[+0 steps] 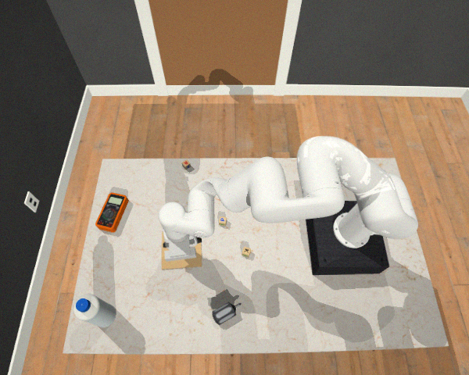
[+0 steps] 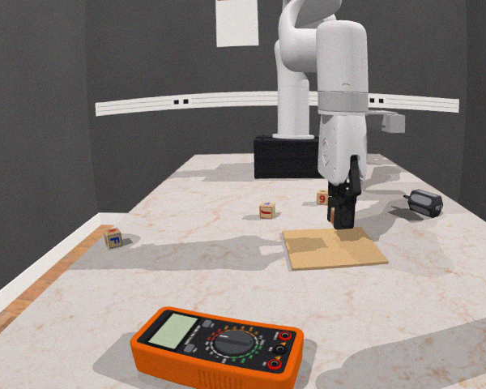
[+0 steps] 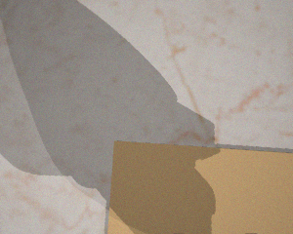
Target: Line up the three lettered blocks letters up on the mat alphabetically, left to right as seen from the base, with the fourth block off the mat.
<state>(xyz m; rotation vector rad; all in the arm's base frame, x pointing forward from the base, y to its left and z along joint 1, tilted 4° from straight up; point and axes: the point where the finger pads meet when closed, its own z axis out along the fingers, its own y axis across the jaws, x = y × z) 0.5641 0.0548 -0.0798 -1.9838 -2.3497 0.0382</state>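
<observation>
Now: the tan mat 50 mm below my hand, 20 mm ahead of it and 10 mm to the right of it. Also, from my hand: black plug adapter 200 mm to the left, 150 mm behind, 30 mm below; then orange multimeter 290 mm ahead, 150 mm to the right, 30 mm below.
</observation>
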